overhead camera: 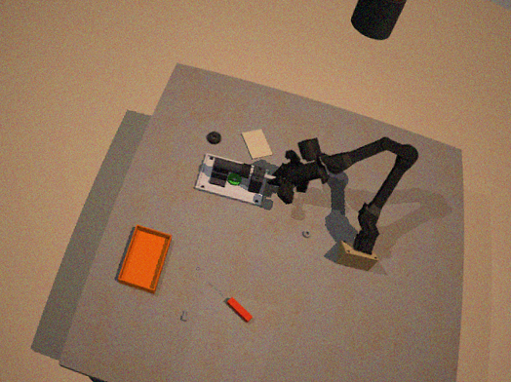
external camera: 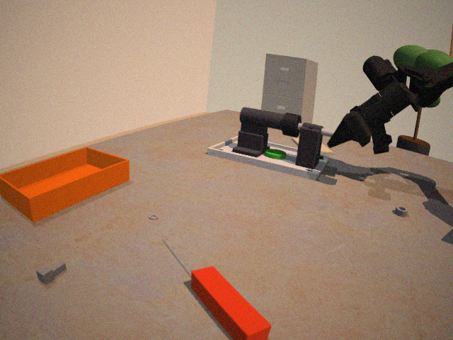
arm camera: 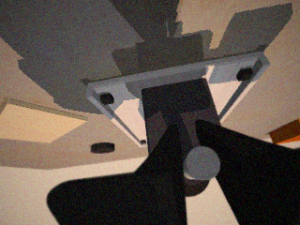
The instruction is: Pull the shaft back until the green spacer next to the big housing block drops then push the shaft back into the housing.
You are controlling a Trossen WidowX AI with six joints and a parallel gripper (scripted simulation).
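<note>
Right now the grey shaft is 4 cm ahead of my gripper tip, 1 cm to the left of it and 2 cm above it. Also, from my gripper tip: beige card: 10 cm ahead, 17 cm to the right, 5 cm below; dark sleeve: 8 cm ahead, 1 cm to the left, 2 cm above; green spacer: 11 cm ahead, 2 cm to the left, 4 cm below.
</note>
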